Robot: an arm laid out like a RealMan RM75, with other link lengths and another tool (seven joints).
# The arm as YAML. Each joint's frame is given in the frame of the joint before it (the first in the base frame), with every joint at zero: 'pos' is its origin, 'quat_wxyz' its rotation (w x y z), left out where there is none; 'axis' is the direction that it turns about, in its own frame. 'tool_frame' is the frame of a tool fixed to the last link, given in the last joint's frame.
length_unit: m
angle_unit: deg
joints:
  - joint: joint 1
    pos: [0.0, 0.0, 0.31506]
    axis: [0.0, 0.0, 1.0]
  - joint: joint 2
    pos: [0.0, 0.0, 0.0]
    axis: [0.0, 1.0, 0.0]
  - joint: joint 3
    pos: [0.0, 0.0, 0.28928]
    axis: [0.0, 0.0, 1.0]
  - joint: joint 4
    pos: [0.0, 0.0, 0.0]
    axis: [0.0, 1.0, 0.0]
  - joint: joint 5
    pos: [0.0, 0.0, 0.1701]
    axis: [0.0, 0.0, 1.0]
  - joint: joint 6
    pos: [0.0, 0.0, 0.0]
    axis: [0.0, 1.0, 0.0]
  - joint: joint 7
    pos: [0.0, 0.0, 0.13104]
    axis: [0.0, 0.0, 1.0]
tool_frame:
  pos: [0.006, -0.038, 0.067]
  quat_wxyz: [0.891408, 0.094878, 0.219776, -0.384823]
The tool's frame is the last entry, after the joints.
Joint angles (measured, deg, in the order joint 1, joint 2, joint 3, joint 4, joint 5, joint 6, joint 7), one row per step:
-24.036, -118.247, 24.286, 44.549, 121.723, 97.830, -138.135
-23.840, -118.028, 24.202, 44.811, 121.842, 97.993, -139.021
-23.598, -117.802, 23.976, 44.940, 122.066, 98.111, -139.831
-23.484, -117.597, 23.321, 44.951, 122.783, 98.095, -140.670
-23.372, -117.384, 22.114, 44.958, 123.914, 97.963, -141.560
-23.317, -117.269, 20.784, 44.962, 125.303, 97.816, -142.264
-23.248, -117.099, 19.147, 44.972, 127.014, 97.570, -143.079
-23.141, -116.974, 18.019, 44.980, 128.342, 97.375, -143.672
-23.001, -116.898, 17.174, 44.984, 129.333, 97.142, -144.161
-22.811, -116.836, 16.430, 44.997, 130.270, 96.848, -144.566
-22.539, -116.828, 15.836, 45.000, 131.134, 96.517, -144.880
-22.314, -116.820, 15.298, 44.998, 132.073, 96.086, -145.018
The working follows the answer.
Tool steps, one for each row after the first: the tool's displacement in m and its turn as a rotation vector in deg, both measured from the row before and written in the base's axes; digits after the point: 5 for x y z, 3 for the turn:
-0.00208, -0.00123, 0.00202, -0.200, -0.060, 0.790
-0.00278, -0.00167, 0.00188, -0.174, -0.080, 0.942
-0.00380, -0.00150, 0.00167, -0.180, 0.021, 1.278
-0.00552, -0.00162, 0.00242, 0.028, 0.110, 1.748
-0.00548, -0.00189, 0.00160, -0.034, 0.210, 1.679
-0.00697, -0.00230, 0.00225, 0.029, 0.320, 2.072
-0.00549, -0.00237, 0.00138, -0.082, 0.293, 1.574
-0.00454, -0.00212, 0.00096, -0.023, 0.214, 1.327
-0.00469, -0.00232, 0.00083, -0.007, 0.285, 1.280
-0.00468, -0.00286, 0.00024, -0.057, 0.303, 1.223
-0.00481, -0.00259, 0.00017, -0.071, 0.508, 1.083

Tool pose at each row, in the base's axes (x y z in m, rotation vector in deg; rounded; the steps above come from the unrounded poses):
-0.32342, 0.31562, 0.04619, -44.608, -145.749, -62.325
-0.32550, 0.31439, 0.04821, -43.567, -146.037, -61.882
-0.32828, 0.31272, 0.05009, -42.307, -146.331, -61.434
-0.33208, 0.31122, 0.05176, -40.630, -146.564, -60.806
-0.33760, 0.30960, 0.05418, -38.302, -146.593, -60.219
-0.34308, 0.30771, 0.05579, -36.128, -146.546, -59.513
-0.35005, 0.30541, 0.05804, -33.463, -146.350, -58.685
-0.35554, 0.30304, 0.05941, -31.496, -146.200, -57.896
-0.36008, 0.30092, 0.06037, -29.820, -146.053, -57.301
-0.36477, 0.29860, 0.06120, -28.236, -145.819, -56.704
-0.36945, 0.29573, 0.06144, -26.754, -145.584, -56.055
-0.37427, 0.29314, 0.06162, -25.545, -145.165, -55.341

